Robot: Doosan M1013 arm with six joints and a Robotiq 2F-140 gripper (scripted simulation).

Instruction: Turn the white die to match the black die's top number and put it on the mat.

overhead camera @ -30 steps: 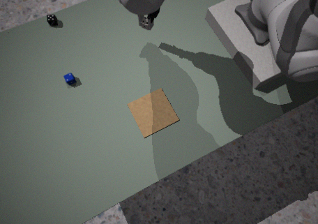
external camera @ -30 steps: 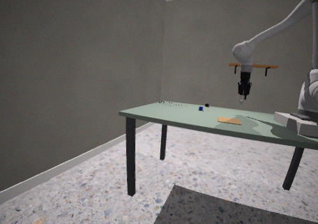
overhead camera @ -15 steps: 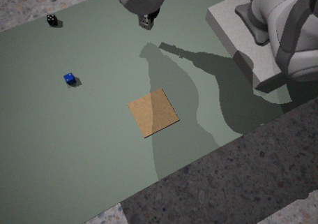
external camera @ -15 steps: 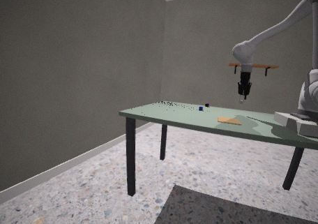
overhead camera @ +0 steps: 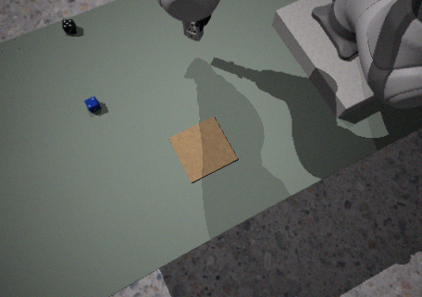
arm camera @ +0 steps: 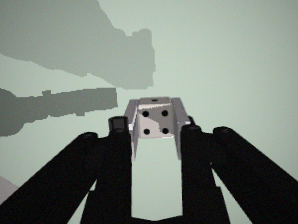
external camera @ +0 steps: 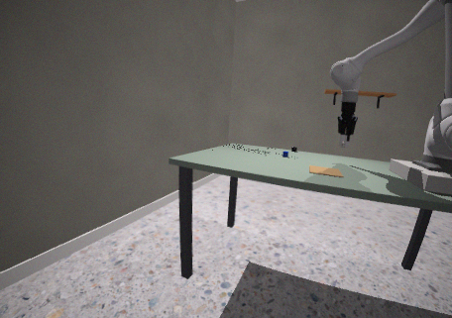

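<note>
Now: the brown mat 280 mm to the left of my hand, 130 mm below it and 100 mm ahead of it. Round my hand: blue die: 330 mm ahead, 120 mm below, 40 mm to the left; black die: 310 mm ahead, 230 mm to the right, 120 mm below; white die: 20 mm below.
</note>
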